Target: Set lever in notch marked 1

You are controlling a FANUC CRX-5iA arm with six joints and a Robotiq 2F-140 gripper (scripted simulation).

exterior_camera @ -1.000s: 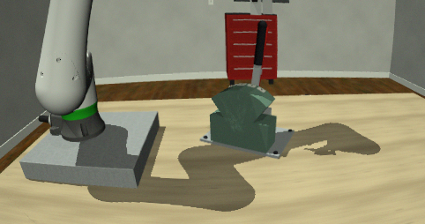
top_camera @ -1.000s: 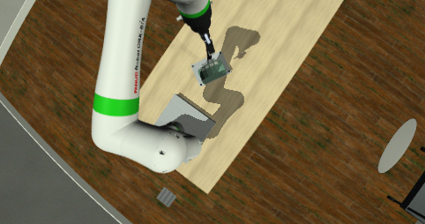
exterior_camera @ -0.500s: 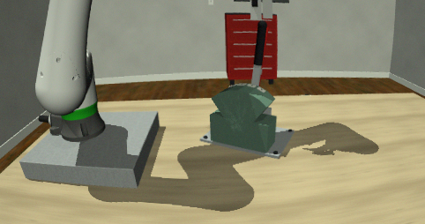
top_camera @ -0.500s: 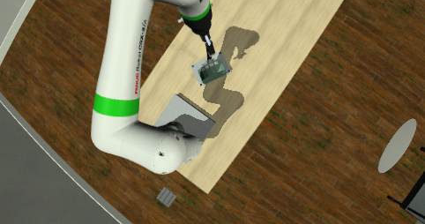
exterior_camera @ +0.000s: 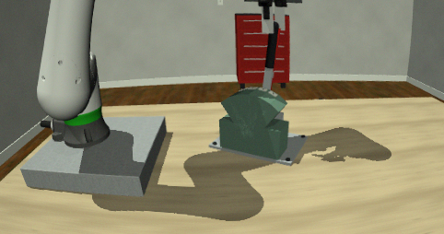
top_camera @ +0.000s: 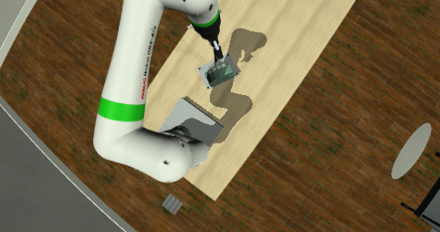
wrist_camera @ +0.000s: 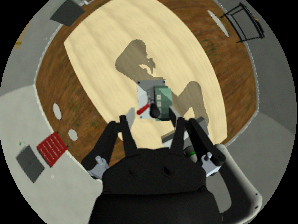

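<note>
Now: hand 15 cm above the red bar, 2 cm to the right of it and 1 cm past it.
</note>
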